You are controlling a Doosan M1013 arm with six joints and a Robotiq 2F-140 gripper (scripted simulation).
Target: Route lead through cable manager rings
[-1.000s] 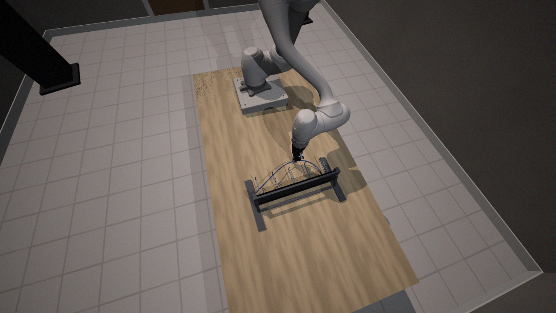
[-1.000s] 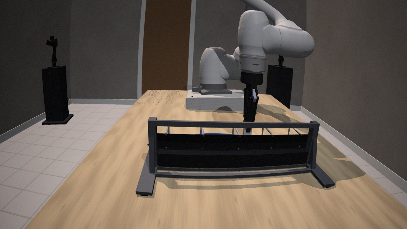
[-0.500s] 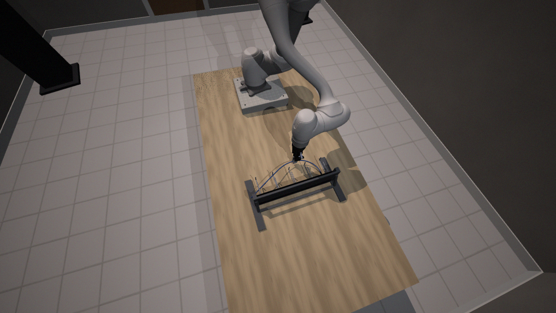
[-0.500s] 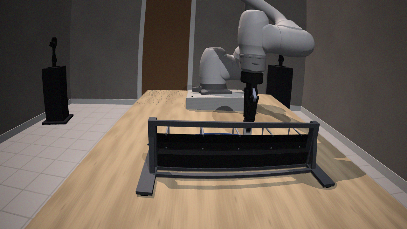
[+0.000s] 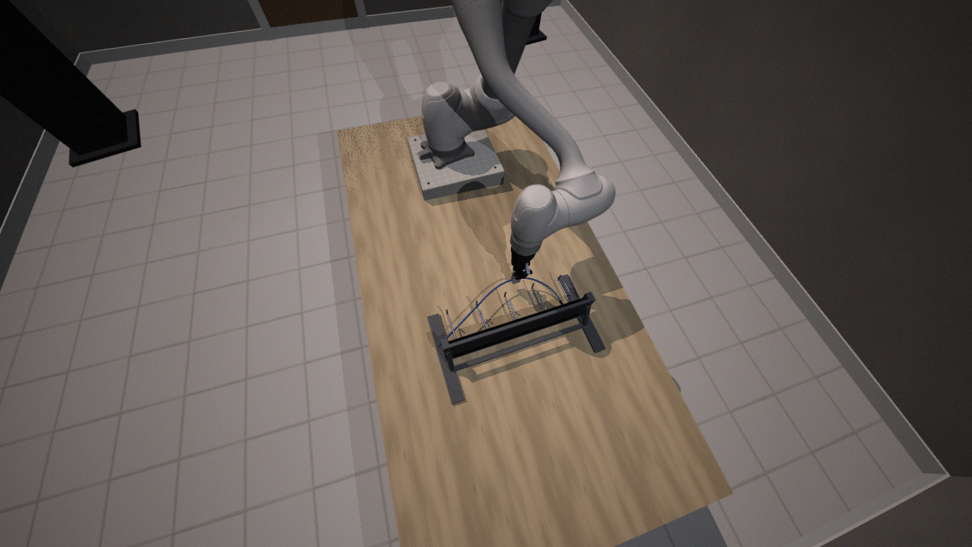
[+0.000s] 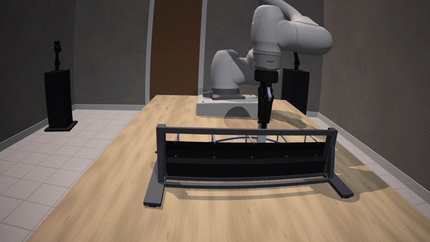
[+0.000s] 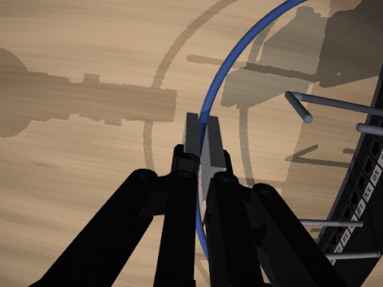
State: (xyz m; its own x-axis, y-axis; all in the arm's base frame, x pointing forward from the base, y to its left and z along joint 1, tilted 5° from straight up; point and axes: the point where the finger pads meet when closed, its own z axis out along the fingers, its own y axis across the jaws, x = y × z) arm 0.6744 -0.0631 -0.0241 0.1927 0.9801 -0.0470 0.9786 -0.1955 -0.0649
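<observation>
Now: hand 16 cm short of the dark rack, 9 cm to the left of it and 1 cm above it.
</observation>
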